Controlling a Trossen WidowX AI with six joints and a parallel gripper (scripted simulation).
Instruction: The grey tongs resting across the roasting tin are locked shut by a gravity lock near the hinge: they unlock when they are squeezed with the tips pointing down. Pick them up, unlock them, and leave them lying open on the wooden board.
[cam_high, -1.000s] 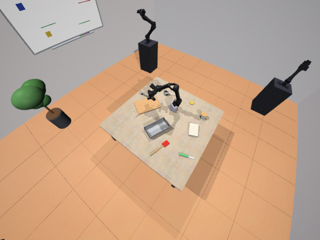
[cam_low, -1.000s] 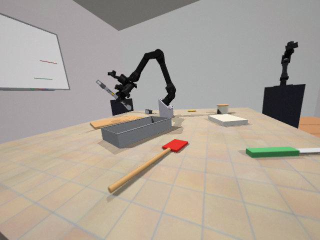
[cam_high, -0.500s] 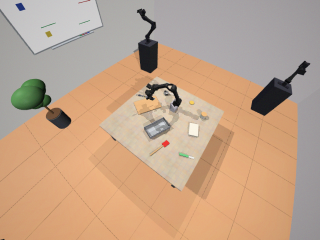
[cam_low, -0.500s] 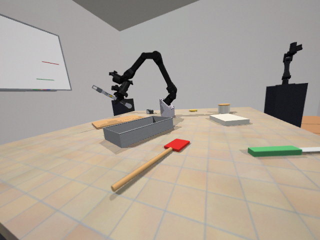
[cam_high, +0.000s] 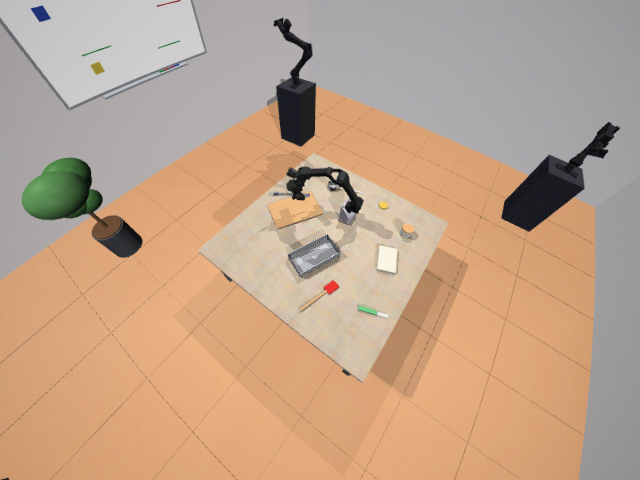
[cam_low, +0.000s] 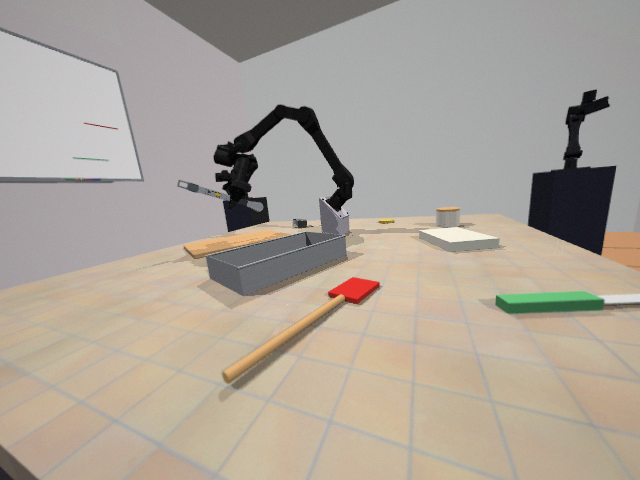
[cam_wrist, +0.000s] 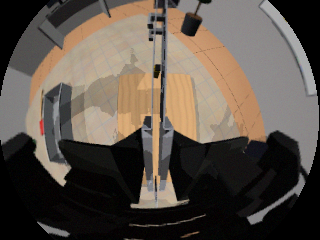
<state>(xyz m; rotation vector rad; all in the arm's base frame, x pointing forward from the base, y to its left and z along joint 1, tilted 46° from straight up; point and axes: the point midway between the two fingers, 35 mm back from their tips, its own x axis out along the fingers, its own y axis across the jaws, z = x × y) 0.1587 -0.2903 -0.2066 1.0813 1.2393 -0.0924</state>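
Now: the wooden board 20 mm behind my gripper tip and 130 mm below it. The rest, counted from my gripper tip: white block 10 mm behind, 760 mm to the left, 130 mm below; grey roasting tin 240 mm ahead, 340 mm to the left, 110 mm below; yellow disc 440 mm behind, 540 mm to the left, 130 mm below.
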